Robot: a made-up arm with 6 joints. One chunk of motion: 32 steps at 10 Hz.
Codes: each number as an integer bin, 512 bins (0 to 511) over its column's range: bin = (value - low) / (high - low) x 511, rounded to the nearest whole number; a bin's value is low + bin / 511 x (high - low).
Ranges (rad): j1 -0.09..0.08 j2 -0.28..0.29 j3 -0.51..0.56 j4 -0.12..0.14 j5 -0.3..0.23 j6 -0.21..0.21
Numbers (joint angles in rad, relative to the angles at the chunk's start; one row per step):
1: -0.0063 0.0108 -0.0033 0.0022 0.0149 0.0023
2: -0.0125 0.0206 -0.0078 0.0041 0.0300 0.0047
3: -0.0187 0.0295 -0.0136 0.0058 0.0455 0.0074
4: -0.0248 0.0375 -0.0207 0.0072 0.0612 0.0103
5: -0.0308 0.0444 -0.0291 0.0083 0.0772 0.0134
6: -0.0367 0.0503 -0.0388 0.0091 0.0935 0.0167
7: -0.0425 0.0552 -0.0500 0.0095 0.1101 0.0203
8: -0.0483 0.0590 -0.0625 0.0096 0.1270 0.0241
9: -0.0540 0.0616 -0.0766 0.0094 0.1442 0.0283
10: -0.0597 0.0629 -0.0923 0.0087 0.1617 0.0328
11: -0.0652 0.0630 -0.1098 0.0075 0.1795 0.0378
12: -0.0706 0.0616 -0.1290 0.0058 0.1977 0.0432
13: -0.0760 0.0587 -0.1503 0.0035 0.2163 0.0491
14: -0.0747 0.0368 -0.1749 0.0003 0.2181 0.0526
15: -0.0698 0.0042 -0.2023 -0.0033 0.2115 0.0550
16: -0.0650 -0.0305 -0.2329 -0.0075 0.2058 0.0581
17: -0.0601 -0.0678 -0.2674 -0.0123 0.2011 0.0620
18: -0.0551 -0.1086 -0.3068 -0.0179 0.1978 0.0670
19: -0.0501 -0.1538 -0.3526 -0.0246 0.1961 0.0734
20: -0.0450 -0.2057 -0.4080 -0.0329 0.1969 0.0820
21: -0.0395 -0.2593 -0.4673 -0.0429 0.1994 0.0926
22: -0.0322 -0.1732 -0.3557 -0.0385 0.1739 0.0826
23: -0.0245 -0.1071 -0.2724 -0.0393 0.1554 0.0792
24: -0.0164 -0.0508 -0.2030 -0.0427 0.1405 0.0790
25: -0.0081 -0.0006 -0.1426 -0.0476 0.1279 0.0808
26: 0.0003 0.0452 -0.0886 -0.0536 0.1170 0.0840
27: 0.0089 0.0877 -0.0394 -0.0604 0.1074 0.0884
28: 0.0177 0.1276 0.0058 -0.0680 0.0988 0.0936
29: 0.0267 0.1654 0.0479 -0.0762 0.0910 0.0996
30: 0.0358 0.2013 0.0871 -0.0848 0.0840 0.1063
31: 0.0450 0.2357 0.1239 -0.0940 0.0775 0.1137
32: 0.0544 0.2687 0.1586 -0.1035 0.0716 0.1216
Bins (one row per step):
1: 252 261 242 240 304 258
2: 233 269 240 244 318 261
3: 214 277 237 247 333 265
4: 196 285 234 250 348 268
5: 178 291 230 252 364 272
6: 160 296 225 254 379 276
7: 143 301 220 255 395 280
8: 125 304 214 255 412 285
9: 108 306 207 254 428 290
10: 91 307 199 253 445 295
11: 75 307 191 251 462 301
12: 58 306 182 247 480 308
13: 42 304 172 243 498 315
14: 46 284 160 236 500 319
15: 61 255 147 229 493 322
16: 75 224 132 221 488 326
17: 90 190 116 212 483 331
18: 105 154 97 201 480 337
19: 120 113 75 187 478 345
20: 135 67 49 171 479 355
21: 152 19 20 152 481 368
22: 174 96 74 160 457 356
23: 197 155 113 159 439 352
24: 221 205 147 152 425 352
25: 246 250 175 142 413 354
26: 271 292 201 131 402 358
27: 297 330 225 117 393 363
28: 324 365 246 102 385 369
29: 351 399 266 86 377 377
30: 378 431 285 69 370 385
31: 406 462 303 51 364 394
32: 434 492 319 32 358 403

